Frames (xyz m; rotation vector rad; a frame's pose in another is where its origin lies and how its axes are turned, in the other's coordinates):
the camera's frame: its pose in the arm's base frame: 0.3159 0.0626 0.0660 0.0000 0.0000 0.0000
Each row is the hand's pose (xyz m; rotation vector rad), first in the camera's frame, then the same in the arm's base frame.
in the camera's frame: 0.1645 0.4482 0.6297 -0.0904 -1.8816 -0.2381
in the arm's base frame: 0.4804 0.5108 0.6957 -0.0904 -1.8816 -0.2381
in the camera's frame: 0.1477 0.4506 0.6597 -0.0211 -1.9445 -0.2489
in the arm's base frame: 0.4636 0.5132 0.7257 -0.0211 -1.9445 -0.2489
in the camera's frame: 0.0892 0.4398 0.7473 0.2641 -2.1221 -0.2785
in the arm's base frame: 0.4051 0.5024 0.8133 0.2641 -2.1221 -0.2785
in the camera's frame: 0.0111 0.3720 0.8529 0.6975 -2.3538 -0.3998
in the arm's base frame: 0.3270 0.4346 0.9189 0.6975 -2.3538 -0.3998
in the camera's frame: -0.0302 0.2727 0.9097 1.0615 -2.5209 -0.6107
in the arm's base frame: 0.2857 0.3353 0.9757 1.0615 -2.5209 -0.6107
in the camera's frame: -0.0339 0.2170 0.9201 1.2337 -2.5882 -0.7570
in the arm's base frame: 0.2820 0.2796 0.9861 1.2337 -2.5882 -0.7570
